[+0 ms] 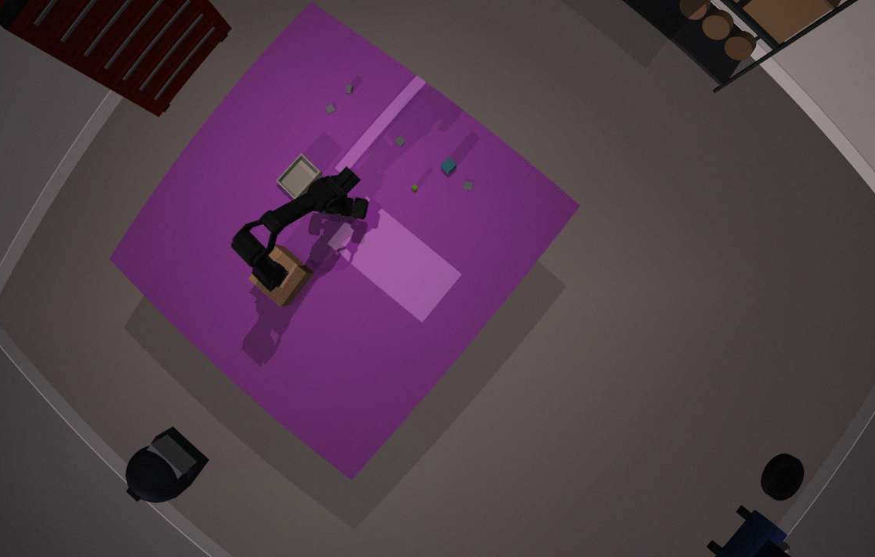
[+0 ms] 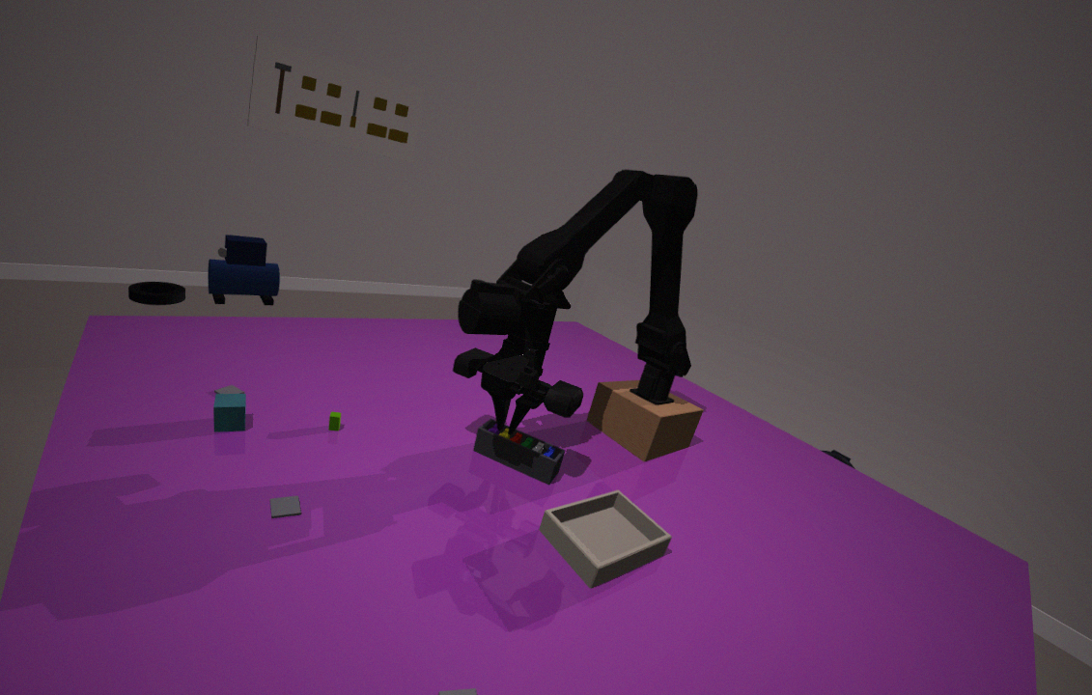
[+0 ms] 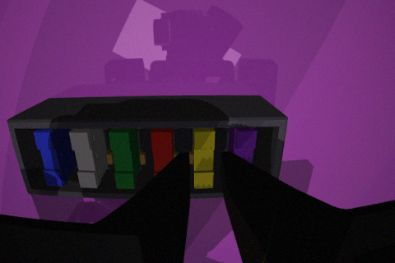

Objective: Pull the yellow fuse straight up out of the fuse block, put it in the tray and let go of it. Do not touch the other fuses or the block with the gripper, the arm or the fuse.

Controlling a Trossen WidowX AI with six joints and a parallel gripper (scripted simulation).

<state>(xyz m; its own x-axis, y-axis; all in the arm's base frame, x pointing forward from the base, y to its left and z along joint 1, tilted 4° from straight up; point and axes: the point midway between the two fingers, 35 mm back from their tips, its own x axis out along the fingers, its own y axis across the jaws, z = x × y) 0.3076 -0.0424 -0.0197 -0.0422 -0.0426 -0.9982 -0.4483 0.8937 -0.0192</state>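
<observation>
The yellow fuse lies 2 cm below my gripper tip. Also, from my gripper tip: grey tray 1 cm behind, 21 cm to the left, 4 cm below; teal cube 34 cm ahead, 19 cm to the right, 2 cm below; small green cube 20 cm ahead, 14 cm to the right, 3 cm below.
</observation>
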